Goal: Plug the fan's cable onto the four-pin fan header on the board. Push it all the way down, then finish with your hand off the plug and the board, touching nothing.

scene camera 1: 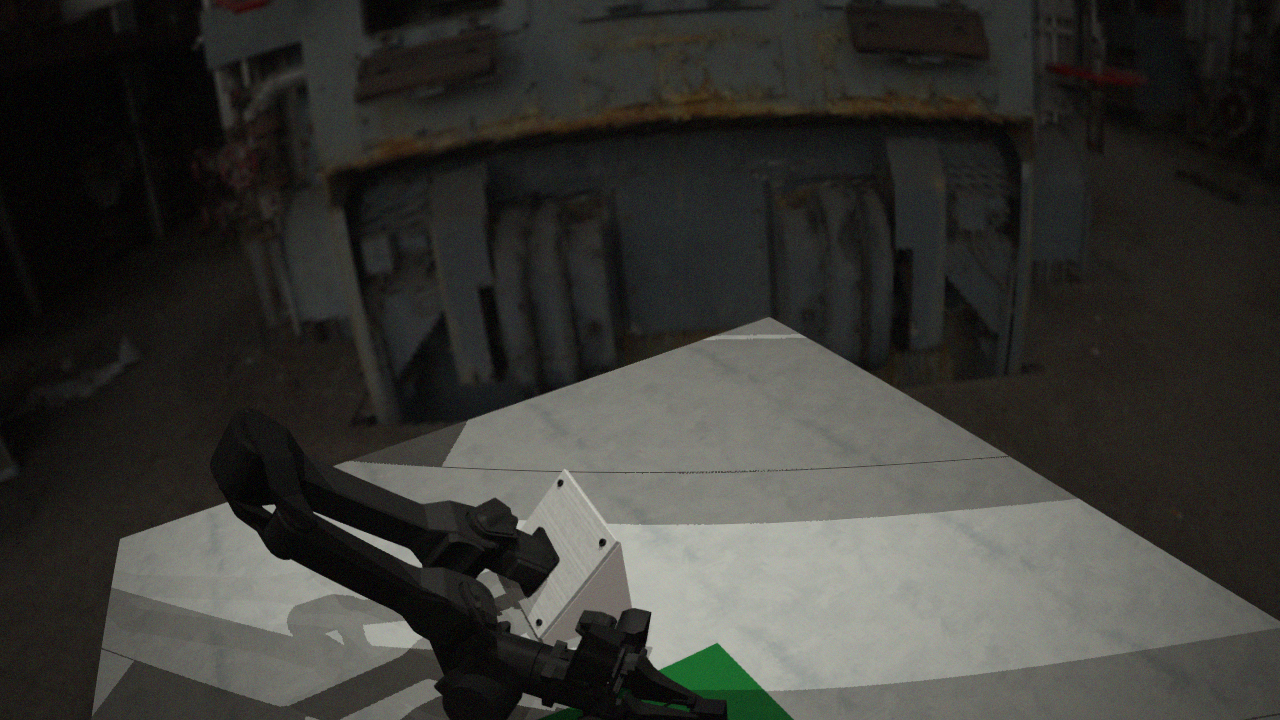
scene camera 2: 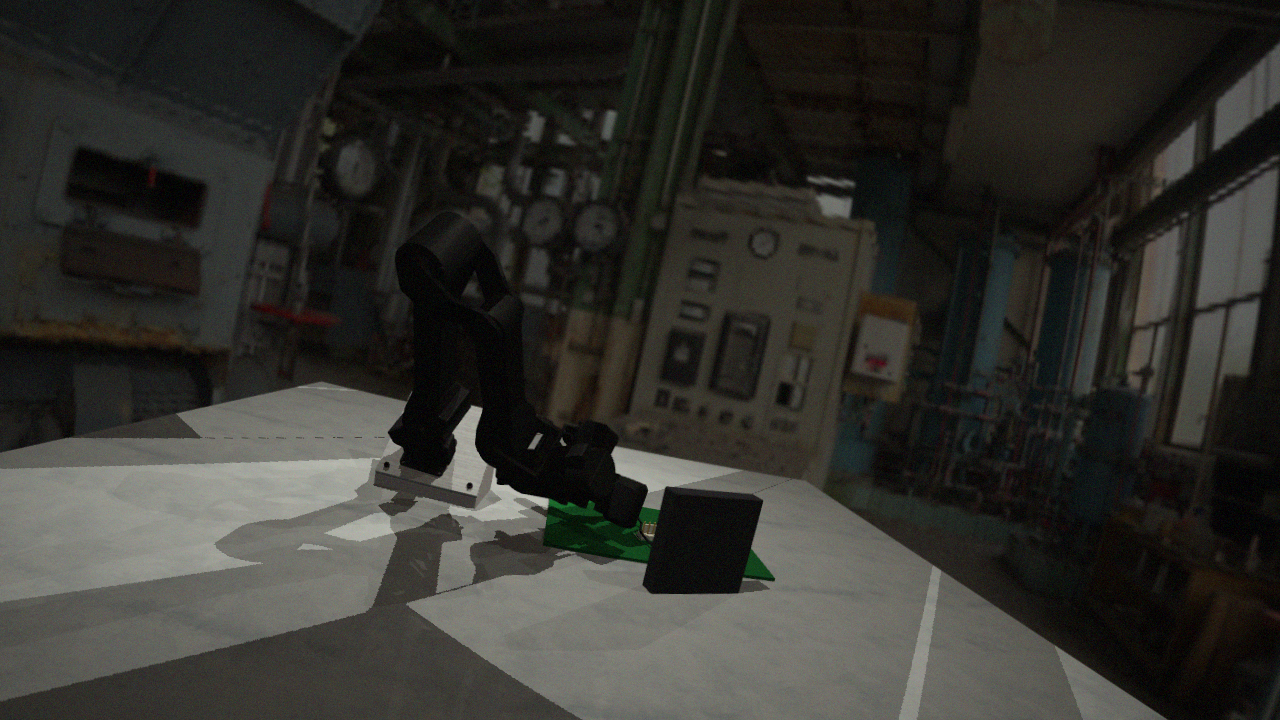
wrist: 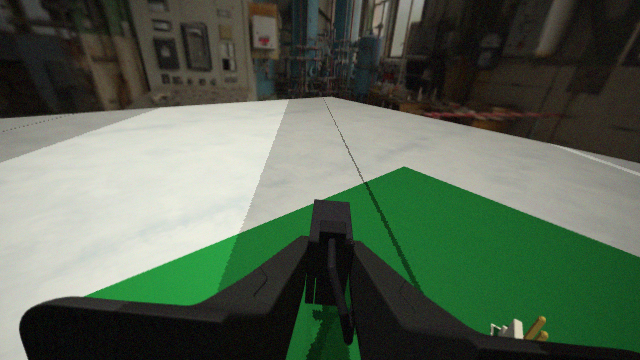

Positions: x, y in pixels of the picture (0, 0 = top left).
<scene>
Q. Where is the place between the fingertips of the gripper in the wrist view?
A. At 329, 247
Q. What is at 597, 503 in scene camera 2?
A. The gripper.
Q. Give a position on a green board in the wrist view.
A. At 485, 263
</scene>
